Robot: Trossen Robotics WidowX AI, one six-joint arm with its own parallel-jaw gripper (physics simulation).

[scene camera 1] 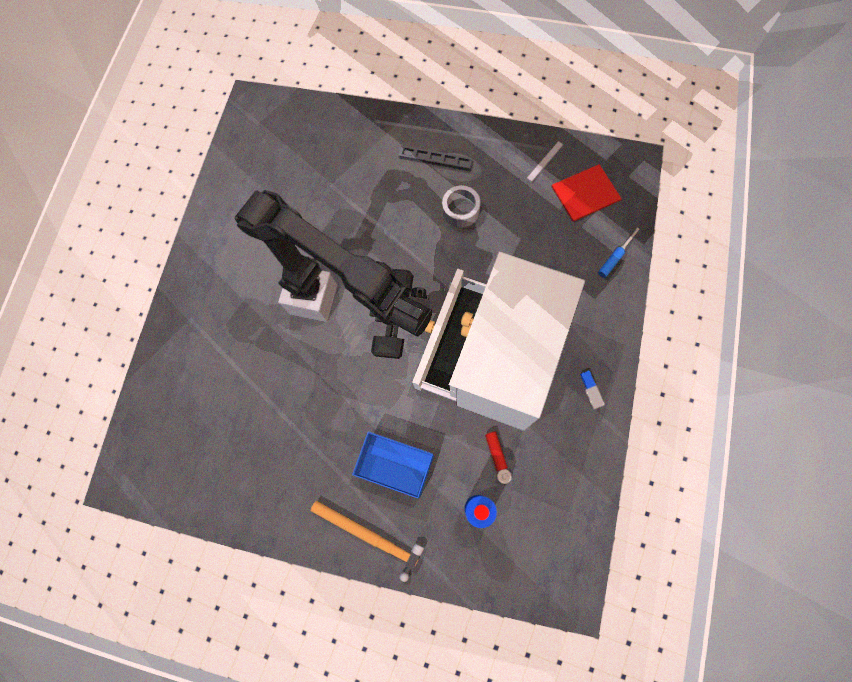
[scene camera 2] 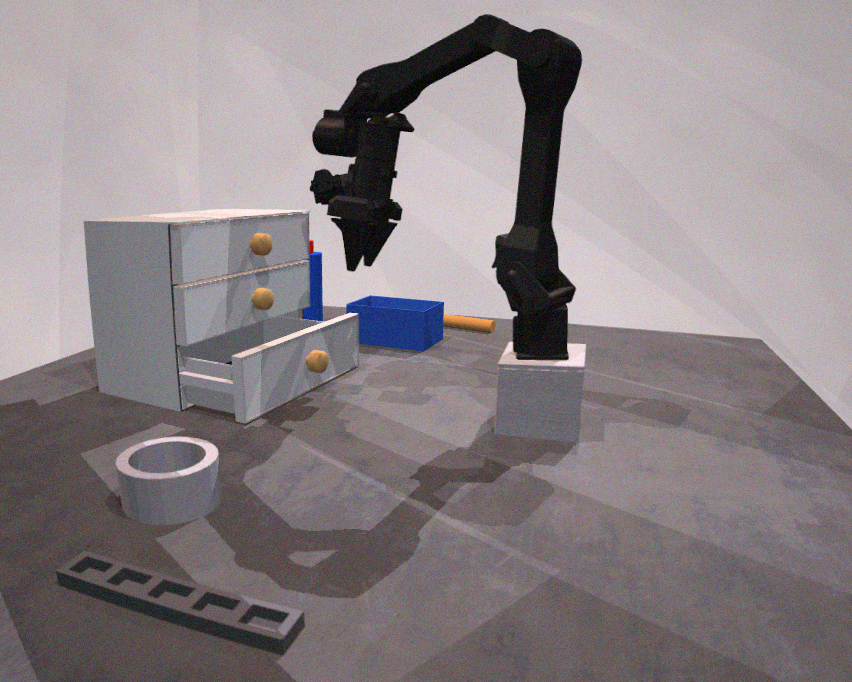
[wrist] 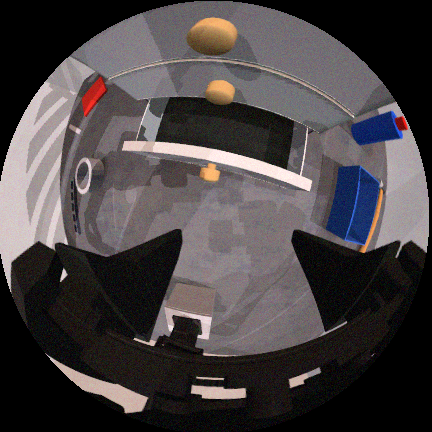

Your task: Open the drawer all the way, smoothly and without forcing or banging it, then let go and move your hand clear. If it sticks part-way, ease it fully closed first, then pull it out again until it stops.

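Frame: origin at the arm's base, x back, y right, z up, level; centimetres.
Seen in the pictures: gripper, fingertip midpoint: (scene camera 2: 359,268) (wrist: 239,235); arm's base, link origin: (scene camera 1: 305,287) (scene camera 2: 542,352) (wrist: 187,324).
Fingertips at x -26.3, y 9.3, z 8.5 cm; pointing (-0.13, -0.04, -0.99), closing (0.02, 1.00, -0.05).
Pixels of each thing's top centre, then the offset from my fingertips to it. "spot": a spot on its surface instead.
- white cabinet, top centre: (scene camera 2: 210,214) (scene camera 1: 512,329) dx -24.0, dy +1.1, dz +7.6 cm
- bottom drawer, surface spot: (wrist: 220,154) (scene camera 1: 437,330) spot: dx -7.6, dy -1.7, dz -9.1 cm
- bottom drawer's knob, surface spot: (scene camera 2: 316,361) (wrist: 198,175) spot: dx -5.0, dy -5.3, dz -12.7 cm
- blue bin, top centre: (scene camera 2: 395,303) (scene camera 1: 392,464) (wrist: 365,208) dx -0.8, dy +30.7, dz -10.8 cm
- hammer, top centre: (scene camera 1: 362,537) (wrist: 375,224) dx +4.7, dy +48.1, dz -15.7 cm
- blue cylinder, top centre: (scene camera 1: 481,512) dx -21.5, dy +38.5, dz +0.1 cm
- red flashlight, top centre: (scene camera 1: 498,457) dx -25.1, dy +26.2, dz -15.0 cm
- white ring, top centre: (scene camera 2: 167,456) (scene camera 1: 461,202) (wrist: 82,175) dx -9.6, dy -38.8, dz -13.4 cm
- dark slotted bar, top centre: (scene camera 2: 171,591) (scene camera 1: 435,156) (wrist: 72,206) dx -0.9, dy -54.4, dz -16.9 cm
A white cabinet (scene camera 1: 522,334) (scene camera 2: 135,305) has three drawers with round wooden knobs. The bottom drawer (scene camera 1: 438,330) (scene camera 2: 294,367) (wrist: 220,154) stands part-way out, its dark inside showing; the upper two are flush with the cabinet front. The bottom drawer's knob (scene camera 2: 316,361) (wrist: 210,173) is free, with nothing touching it. My gripper (scene camera 2: 359,268) (wrist: 239,235) is open and empty, pointing down, well above the bottom drawer's knob and in front of the cabinet. In the top scene view its fingers are hidden under the arm.
A blue bin (scene camera 1: 392,464) (scene camera 2: 395,322) (wrist: 352,205) and a hammer (scene camera 1: 362,531) lie beyond one side of the drawer, with a blue cylinder (scene camera 1: 481,512) (wrist: 377,128) and a red flashlight (scene camera 1: 496,452). A white ring (scene camera 1: 446,204) (scene camera 2: 168,494) and a dark slotted bar (scene camera 1: 435,158) (scene camera 2: 177,600) lie on the other side.
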